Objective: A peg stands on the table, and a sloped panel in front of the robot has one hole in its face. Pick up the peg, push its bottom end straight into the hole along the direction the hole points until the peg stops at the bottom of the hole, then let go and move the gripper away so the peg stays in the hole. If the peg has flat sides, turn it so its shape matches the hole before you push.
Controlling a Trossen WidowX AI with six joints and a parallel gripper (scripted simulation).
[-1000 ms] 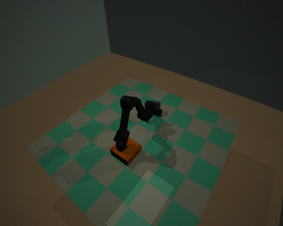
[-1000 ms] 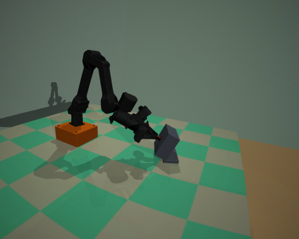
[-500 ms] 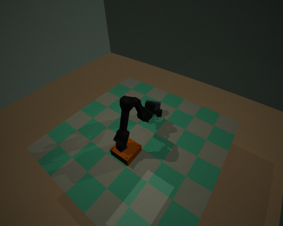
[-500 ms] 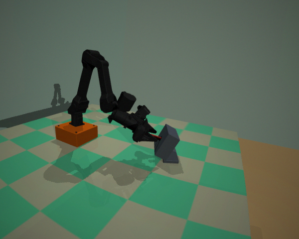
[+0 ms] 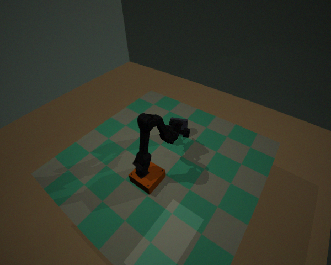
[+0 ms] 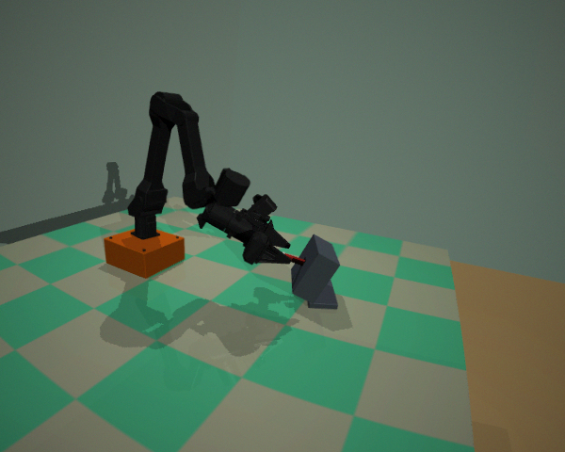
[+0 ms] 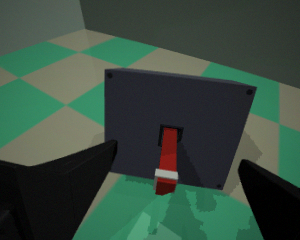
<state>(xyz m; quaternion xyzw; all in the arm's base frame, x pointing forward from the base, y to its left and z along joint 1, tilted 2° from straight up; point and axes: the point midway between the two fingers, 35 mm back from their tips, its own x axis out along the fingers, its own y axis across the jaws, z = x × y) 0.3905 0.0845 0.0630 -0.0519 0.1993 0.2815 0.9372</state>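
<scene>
My gripper tip is now 10 mm to the right of the red peg and 10 mm above it. The rest, counted from my gripper tip: sloped panel (50 mm ahead, 40 mm to the left, 30 mm below); then foot (70 mm ahead, 50 mm to the left, 100 mm below).
</scene>
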